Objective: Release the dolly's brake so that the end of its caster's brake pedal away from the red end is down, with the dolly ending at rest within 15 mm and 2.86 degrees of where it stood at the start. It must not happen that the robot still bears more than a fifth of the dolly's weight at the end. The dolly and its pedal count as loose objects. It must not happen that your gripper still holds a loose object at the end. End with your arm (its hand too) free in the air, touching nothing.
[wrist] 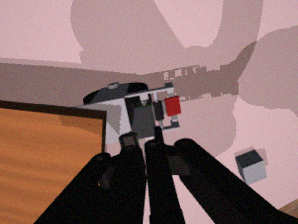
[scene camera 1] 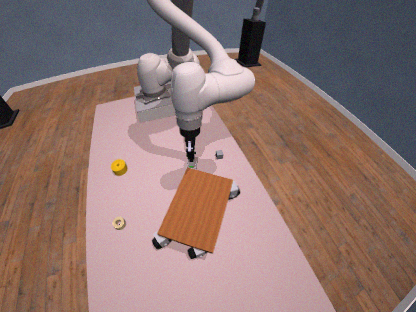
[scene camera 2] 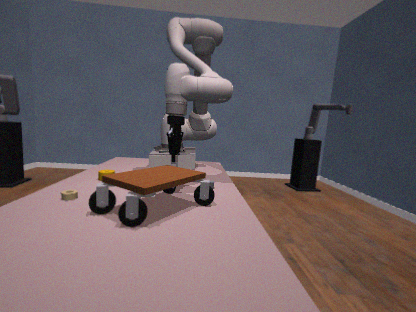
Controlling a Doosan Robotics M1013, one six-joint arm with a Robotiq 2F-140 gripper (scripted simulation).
Note:
The pictures show: my gripper and a grey cube.

